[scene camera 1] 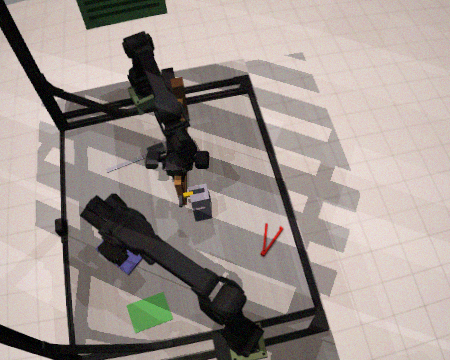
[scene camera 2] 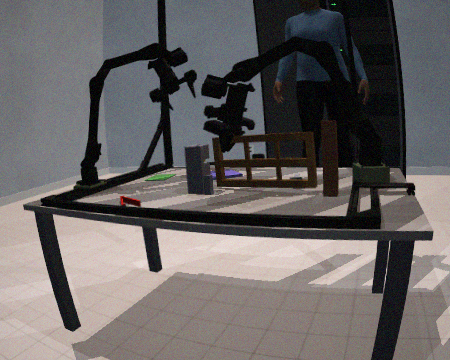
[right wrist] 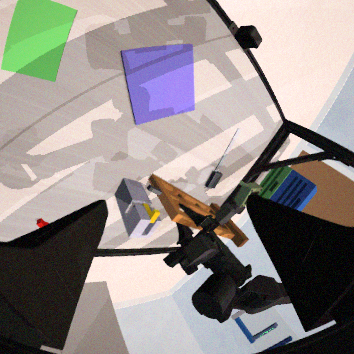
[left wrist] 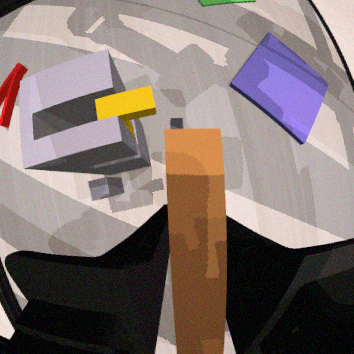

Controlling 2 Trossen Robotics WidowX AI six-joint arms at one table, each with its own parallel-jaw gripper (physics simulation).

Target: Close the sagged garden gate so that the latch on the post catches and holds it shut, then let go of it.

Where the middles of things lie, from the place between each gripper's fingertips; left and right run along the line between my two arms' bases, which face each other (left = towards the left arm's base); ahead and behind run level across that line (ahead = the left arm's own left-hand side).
Labels:
Right now the yellow latch [left wrist: 134, 103] is 60 mm to the right of my left hand and 10 mm ahead of it. Also, from my left hand: brown wooden gate [scene camera 2: 310, 161] 100 mm to the left, 40 mm ahead, 20 mm below; brown hinge post [scene camera 2: 328, 128] 310 mm to the left, 110 mm ahead, 10 mm below; grey latch post [left wrist: 59, 131] 60 mm to the right, 40 mm below, 40 mm ahead.
Now: right hand 170 mm above the yellow latch, 160 mm short of it and 110 mm to the right of it. From my right hand the other things lie so: brown wooden gate: 280 mm to the left, 200 mm ahead, 190 mm below; brown hinge post: 490 mm to the left, 260 mm ahead, 180 mm below; grey latch post: 210 mm below, 200 mm ahead, 110 mm to the left.

